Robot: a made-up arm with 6 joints.
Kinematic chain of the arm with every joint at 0, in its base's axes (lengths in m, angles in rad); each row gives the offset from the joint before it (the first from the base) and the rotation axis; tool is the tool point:
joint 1: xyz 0 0 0.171 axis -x
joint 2: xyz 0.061 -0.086 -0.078 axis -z
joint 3: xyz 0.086 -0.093 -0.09 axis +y
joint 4: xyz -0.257 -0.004 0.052 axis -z
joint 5: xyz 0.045 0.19 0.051 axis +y
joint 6: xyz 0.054 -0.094 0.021 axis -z
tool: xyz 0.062 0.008 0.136
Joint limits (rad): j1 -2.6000..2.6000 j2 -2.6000..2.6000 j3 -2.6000..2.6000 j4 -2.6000..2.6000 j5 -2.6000..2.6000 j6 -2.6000..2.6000
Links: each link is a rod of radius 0.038 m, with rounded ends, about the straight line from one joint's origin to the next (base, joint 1, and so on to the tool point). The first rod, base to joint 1, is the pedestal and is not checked.
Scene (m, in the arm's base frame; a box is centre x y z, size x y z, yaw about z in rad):
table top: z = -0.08
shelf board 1: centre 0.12 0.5 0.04 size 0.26 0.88 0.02 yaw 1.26
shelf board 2: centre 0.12 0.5 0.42 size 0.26 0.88 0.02 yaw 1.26
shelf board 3: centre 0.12 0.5 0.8 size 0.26 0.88 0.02 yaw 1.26
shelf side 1: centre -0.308 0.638 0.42 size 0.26 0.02 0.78 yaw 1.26
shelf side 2: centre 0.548 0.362 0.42 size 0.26 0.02 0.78 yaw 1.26
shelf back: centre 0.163 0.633 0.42 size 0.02 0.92 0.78 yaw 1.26
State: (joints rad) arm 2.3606 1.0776 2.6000 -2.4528 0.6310 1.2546
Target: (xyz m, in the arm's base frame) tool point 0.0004 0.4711 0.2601
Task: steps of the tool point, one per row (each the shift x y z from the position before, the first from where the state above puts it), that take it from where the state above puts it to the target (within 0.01 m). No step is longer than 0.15 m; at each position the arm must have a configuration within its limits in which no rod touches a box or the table.
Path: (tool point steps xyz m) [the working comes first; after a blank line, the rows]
Joints at the target: 2.4063 1.7029 1.8357 -2.6000 0.9688 1.2370
Straight joint move there: touches shelf board 2.

1: -0.0241 -0.0756 0.0065
2: -0.0264 -0.0815 -0.0065
3: -0.0950 0.0691 -0.0349
4: -0.0964 0.0439 -0.0640
5: -0.0812 0.0138 -0.0885
6: -0.0528 -0.0163 -0.1007
7: -0.0197 -0.0414 -0.0970
8: 0.0086 0.0491 0.0083
9: 0.0106 0.0479 0.0043
10: 0.0136 0.0453 0.0001
11: 0.0172 0.0413 -0.0042
12: 0.0206 0.0360 -0.0085

